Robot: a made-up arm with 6 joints. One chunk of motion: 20 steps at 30 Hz.
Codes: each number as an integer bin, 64 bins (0 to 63) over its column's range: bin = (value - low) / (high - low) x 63, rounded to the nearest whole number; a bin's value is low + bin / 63 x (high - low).
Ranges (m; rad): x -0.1..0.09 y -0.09..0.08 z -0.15..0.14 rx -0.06..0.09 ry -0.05..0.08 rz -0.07..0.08
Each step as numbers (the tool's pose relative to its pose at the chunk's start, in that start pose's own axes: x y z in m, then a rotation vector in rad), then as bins.
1 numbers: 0.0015 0.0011 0.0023 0.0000 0.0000 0.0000
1 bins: 34 34 33 25 24 29
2 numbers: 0.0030 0.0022 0.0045 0.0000 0.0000 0.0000
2 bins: 34 34 34 25 24 29
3 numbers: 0.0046 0.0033 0.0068 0.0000 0.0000 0.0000
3 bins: 35 35 34 25 24 29
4 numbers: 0.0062 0.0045 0.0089 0.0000 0.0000 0.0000
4 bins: 35 35 35 25 24 29
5 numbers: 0.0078 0.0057 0.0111 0.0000 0.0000 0.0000
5 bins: 36 35 35 25 24 29
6 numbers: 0.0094 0.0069 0.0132 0.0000 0.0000 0.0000
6 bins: 36 36 35 25 24 29
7 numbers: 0.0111 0.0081 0.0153 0.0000 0.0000 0.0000
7 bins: 37 36 36 25 24 29
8 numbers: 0.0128 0.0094 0.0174 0.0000 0.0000 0.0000
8 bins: 37 37 36 25 24 29
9 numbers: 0.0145 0.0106 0.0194 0.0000 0.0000 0.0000
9 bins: 38 37 37 25 24 29
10 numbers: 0.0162 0.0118 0.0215 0.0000 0.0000 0.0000
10 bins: 39 38 37 25 24 29
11 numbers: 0.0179 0.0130 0.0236 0.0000 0.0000 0.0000
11 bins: 39 38 38 25 24 29
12 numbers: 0.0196 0.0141 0.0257 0.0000 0.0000 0.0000
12 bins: 40 39 38 25 24 29
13 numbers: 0.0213 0.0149 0.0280 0.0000 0.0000 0.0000
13 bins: 40 39 39 25 24 29
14 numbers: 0.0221 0.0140 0.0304 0.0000 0.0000 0.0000
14 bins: 40 39 39 25 24 29
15 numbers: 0.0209 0.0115 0.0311 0.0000 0.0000 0.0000
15 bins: 40 38 39 25 24 29
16 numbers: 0.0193 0.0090 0.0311 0.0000 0.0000 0.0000
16 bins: 40 37 39 25 24 29
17 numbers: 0.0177 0.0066 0.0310 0.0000 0.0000 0.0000
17 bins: 39 36 39 25 24 29
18 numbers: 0.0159 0.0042 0.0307 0.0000 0.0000 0.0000
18 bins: 38 35 39 25 24 29
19 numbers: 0.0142 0.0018 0.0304 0.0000 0.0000 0.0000
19 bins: 38 34 39 25 24 29
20 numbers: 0.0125 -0.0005 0.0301 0.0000 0.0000 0.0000
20 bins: 37 33 39 25 24 29
